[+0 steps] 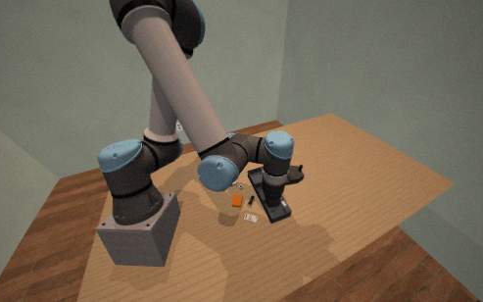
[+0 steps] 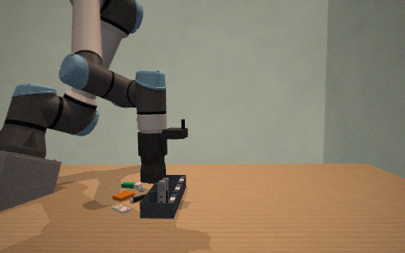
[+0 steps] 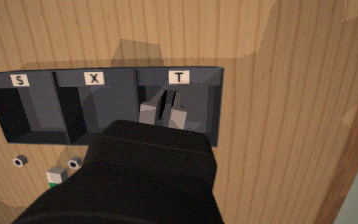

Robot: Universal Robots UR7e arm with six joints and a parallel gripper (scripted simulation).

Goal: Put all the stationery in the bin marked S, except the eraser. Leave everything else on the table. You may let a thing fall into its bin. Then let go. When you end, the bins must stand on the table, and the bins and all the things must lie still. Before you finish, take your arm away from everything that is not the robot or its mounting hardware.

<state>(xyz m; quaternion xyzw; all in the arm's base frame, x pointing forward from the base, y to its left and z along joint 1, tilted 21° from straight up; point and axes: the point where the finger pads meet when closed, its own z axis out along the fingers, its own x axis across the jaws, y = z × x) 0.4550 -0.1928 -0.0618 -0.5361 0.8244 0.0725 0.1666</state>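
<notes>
The dark three-compartment bin tray is 70 mm to the left of my hand, 20 mm below it and 10 mm ahead of it. Also, from my hand: orange block: 120 mm behind, 110 mm to the left, 30 mm below; white flat piece: 110 mm behind, 30 mm below, 20 mm to the left; black stick: 80 mm to the left, 70 mm behind, 30 mm below.
</notes>
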